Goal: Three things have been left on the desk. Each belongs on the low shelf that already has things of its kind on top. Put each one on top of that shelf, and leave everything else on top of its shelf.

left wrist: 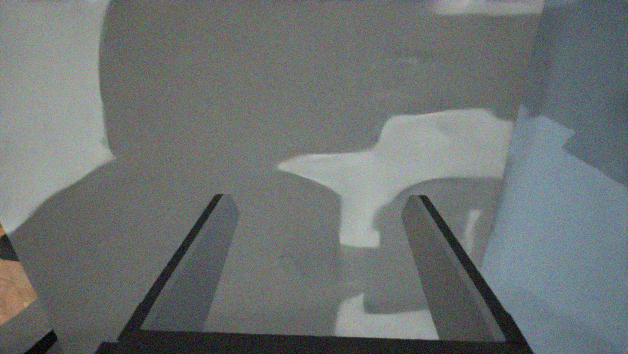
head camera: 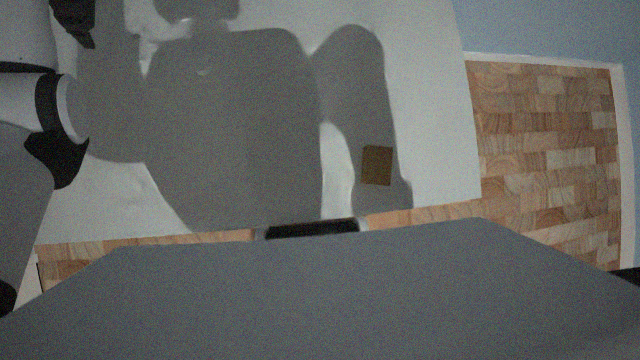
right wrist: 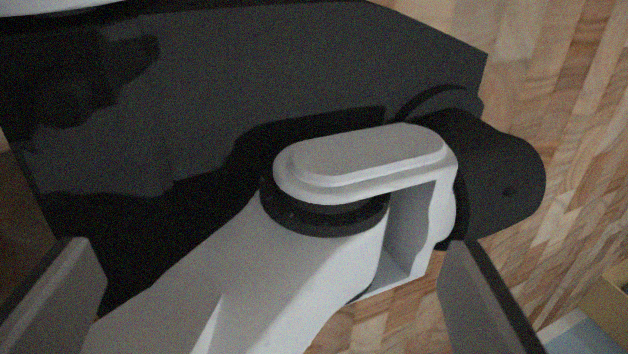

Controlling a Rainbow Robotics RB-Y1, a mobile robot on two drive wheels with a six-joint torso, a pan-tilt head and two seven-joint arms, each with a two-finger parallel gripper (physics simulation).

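Frame: origin at the robot's base, x up, y right, z ahead, level; centimetres.
Seen in the pictures: left gripper, fingertip midpoint: (left wrist: 318,204) (head camera: 90,23); right gripper, fingertip midpoint: (right wrist: 268,263); robot's base, origin of the base link: (head camera: 312,234).
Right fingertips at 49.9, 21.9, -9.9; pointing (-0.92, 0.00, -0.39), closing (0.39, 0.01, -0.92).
Observation:
Offsets run from my right fingertips to a thing's top centre, as dx, dy, dz. "spot": to the spot under its first point. Level surfaces: height alone.
A brownish-yellow block {+27.2, -4.9, +44.9} (head camera: 376,165) stands in the robot's shadow near the right front of the white desk {dx +22.2} (head camera: 435,125) (left wrist: 45,75). The other two left things and the low shelves' tops do not show clearly. My left gripper (left wrist: 318,204) is open and empty above the shadowed desk top, near an edge with blue beyond it. In the head view a dark part of the left arm's end shows at the top left, and its fingertips cannot be made out. My right gripper (right wrist: 268,263) is open with nothing between its fingers, and the robot's own arm and base lie beyond it.
The robot's grey torso {spot: +71.4, -21.7, +40.1} (head camera: 310,300) hides the area before the desk's front edge. The left arm (head camera: 22,100) covers the desk's left side. Wooden floor {dx -49.8} (head camera: 545,150) lies right of the desk, with a blue wall (head camera: 550,25) behind. A tan edge (right wrist: 607,300) shows at the right wrist view's lower right.

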